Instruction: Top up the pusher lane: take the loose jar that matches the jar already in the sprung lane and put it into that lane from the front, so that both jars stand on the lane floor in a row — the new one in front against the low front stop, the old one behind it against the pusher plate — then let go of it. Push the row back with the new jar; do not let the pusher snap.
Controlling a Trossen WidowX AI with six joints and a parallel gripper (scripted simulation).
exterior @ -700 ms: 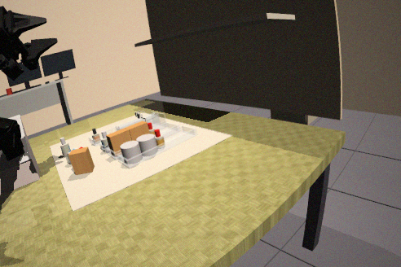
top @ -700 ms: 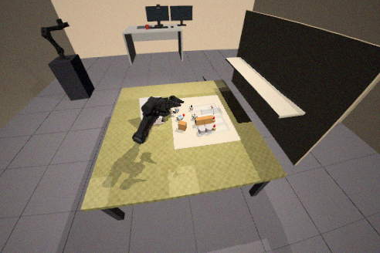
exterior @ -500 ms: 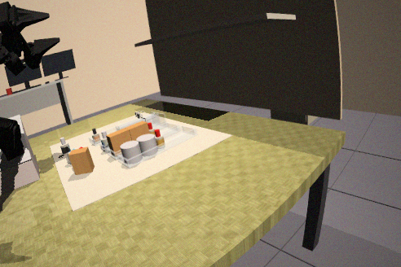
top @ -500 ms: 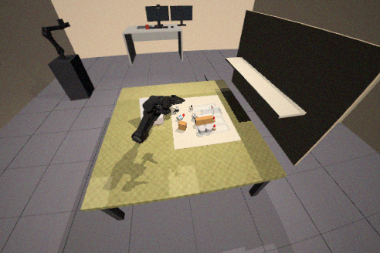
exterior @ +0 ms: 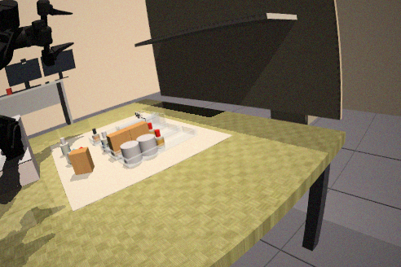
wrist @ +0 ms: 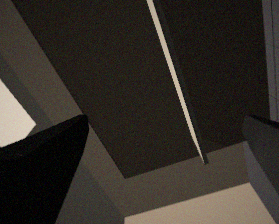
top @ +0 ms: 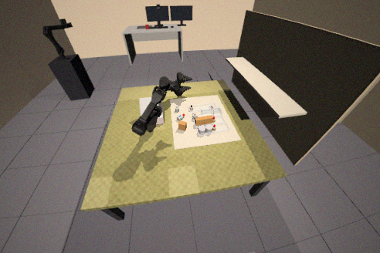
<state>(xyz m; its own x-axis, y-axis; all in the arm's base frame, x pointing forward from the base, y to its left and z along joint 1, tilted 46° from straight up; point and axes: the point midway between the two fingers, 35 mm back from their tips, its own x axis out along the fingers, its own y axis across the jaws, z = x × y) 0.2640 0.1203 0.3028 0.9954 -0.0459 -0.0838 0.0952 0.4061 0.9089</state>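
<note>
My gripper tip is 70 mm past the orange box and 400 mm above it. The rest, counted from my gripper tip: wall shelf: 570 mm ahead, 80 mm to the left, 70 mm below.
</note>
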